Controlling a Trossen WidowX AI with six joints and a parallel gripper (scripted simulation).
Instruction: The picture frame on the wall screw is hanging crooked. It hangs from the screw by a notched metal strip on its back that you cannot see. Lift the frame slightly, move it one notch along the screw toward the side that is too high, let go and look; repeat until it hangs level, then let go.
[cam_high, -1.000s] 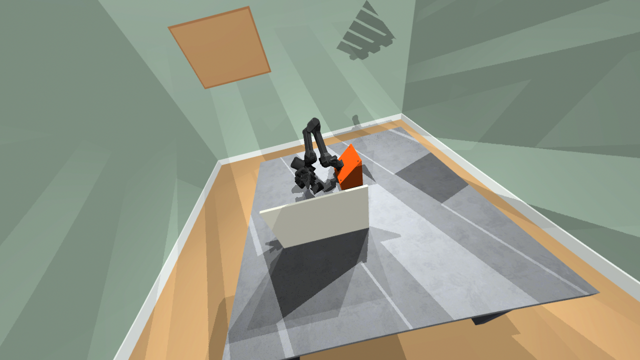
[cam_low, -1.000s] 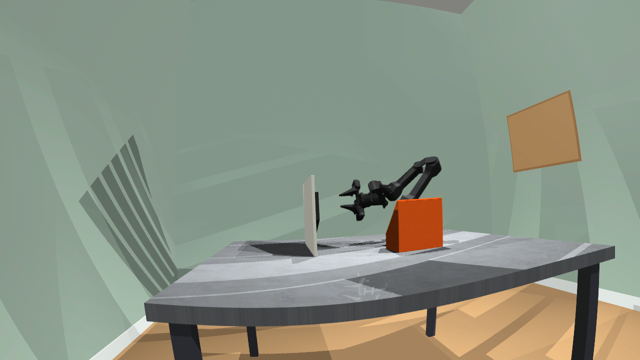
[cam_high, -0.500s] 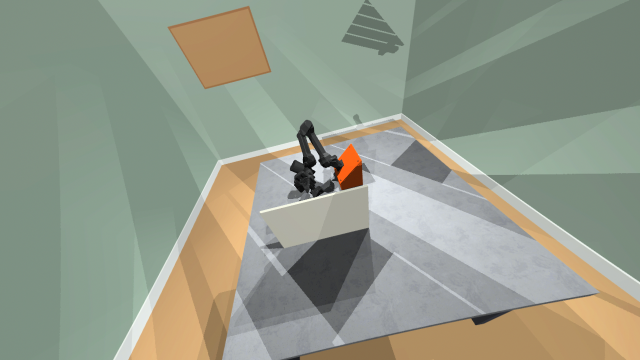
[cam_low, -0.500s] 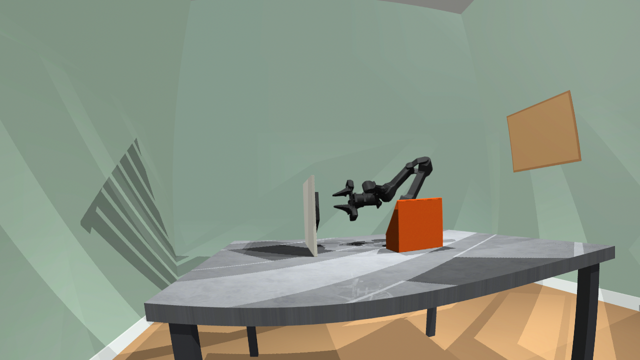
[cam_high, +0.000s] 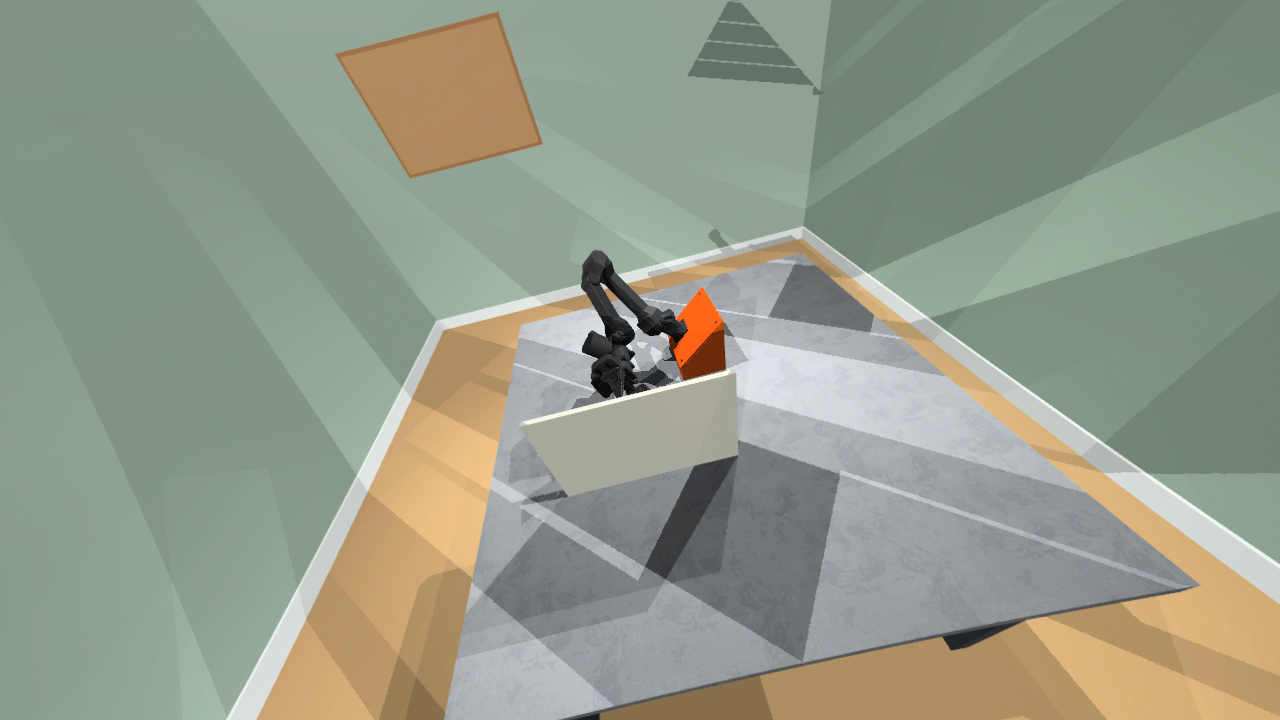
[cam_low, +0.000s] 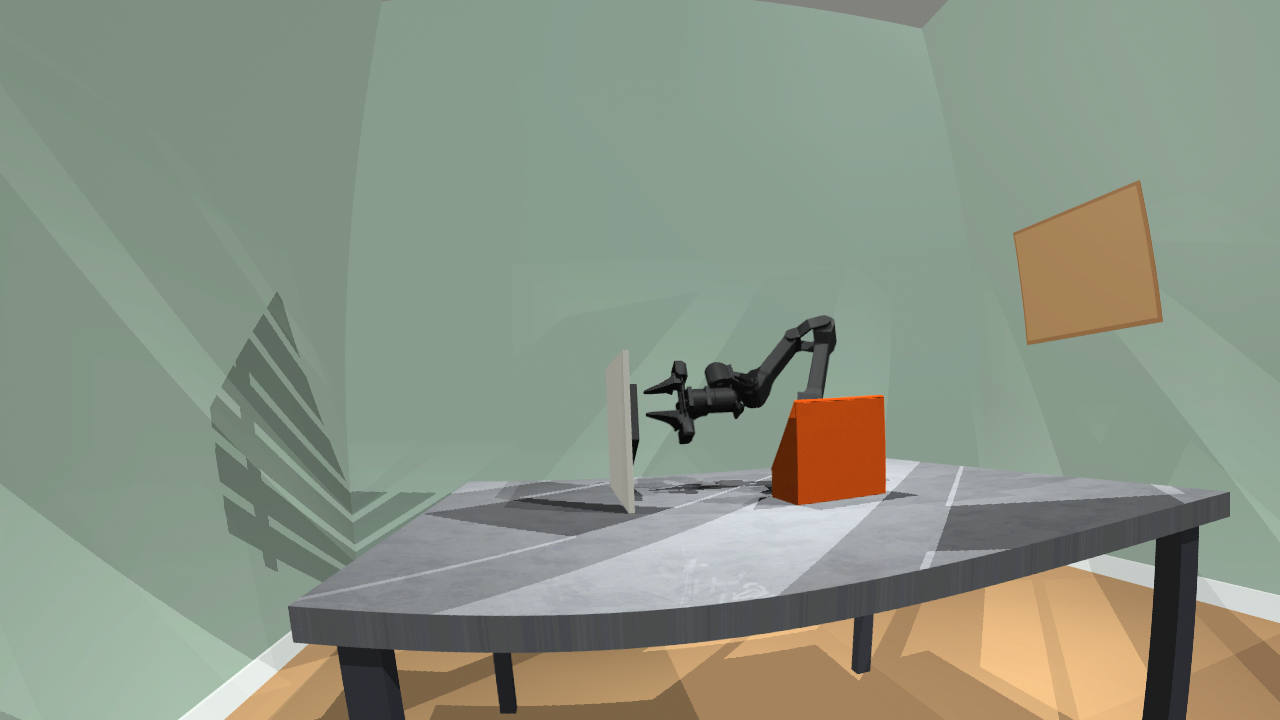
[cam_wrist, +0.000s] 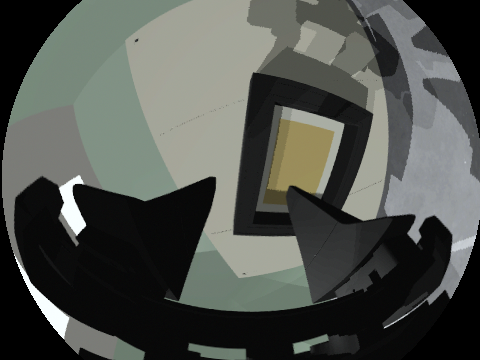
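Now: the picture frame 5 cm ahead of my gripper tip, 2 cm to the left of it and 5 cm below it. Round my gripper tip: wall panel: 6 cm ahead, 1 cm to the left, 6 cm below.
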